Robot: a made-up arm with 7 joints. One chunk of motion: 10 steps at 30 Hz.
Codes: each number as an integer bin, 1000 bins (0 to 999) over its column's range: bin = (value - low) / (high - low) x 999, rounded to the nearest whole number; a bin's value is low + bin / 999 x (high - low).
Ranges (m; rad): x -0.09..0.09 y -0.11..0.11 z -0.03..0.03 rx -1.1..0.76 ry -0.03..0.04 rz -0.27..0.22
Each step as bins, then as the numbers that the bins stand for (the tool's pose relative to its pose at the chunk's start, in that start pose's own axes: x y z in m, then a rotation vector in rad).
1 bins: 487 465 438 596 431 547
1 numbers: -0.0023 -0.0076 -0.0037 0.0097 0.0002 -0.0017
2 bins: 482 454 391 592 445 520
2 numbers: -0.0032 -0.0100 -0.0065 0.0022 0.0012 -0.0149
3 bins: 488 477 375 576 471 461
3 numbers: -0.0021 -0.0050 -0.0075 -0.0276 0.0030 -0.0439
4 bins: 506 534 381 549 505 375
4 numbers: 0.0012 0.0076 -0.0071 -0.0778 0.0054 -0.0861
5 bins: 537 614 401 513 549 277
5 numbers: 0.0068 0.0252 -0.0059 -0.1449 0.0085 -0.1341
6 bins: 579 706 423 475 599 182
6 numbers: 0.0143 0.0455 -0.0046 -0.2156 0.0120 -0.1807
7 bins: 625 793 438 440 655 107
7 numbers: 0.0226 0.0646 -0.0037 -0.2808 0.0159 -0.2175
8 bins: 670 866 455 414 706 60
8 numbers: 0.0307 0.0807 -0.0027 -0.3292 0.0195 -0.2406
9 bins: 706 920 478 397 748 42
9 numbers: 0.0372 0.0926 -0.0013 -0.3608 0.0224 -0.2494
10 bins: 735 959 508 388 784 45
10 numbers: 0.0424 0.1012 0.0005 -0.3776 0.0249 -0.2479
